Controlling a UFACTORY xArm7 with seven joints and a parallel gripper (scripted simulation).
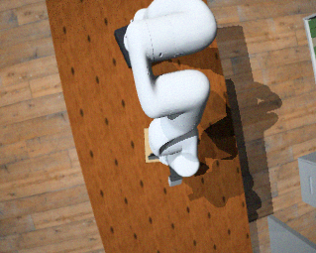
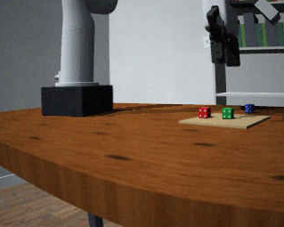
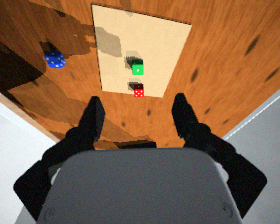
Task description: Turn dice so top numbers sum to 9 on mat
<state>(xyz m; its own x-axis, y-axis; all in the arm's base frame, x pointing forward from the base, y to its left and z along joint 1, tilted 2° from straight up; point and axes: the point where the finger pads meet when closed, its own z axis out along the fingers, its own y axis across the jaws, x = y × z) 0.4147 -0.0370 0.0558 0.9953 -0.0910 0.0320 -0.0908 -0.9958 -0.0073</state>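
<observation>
The blue die lies 140 mm to the left of my hand, 110 mm below it and 30 mm ahead of it. The rest, counted from my hand: red die (100 mm below, 50 mm behind); tan mat (110 mm below); green die (100 mm below).
</observation>
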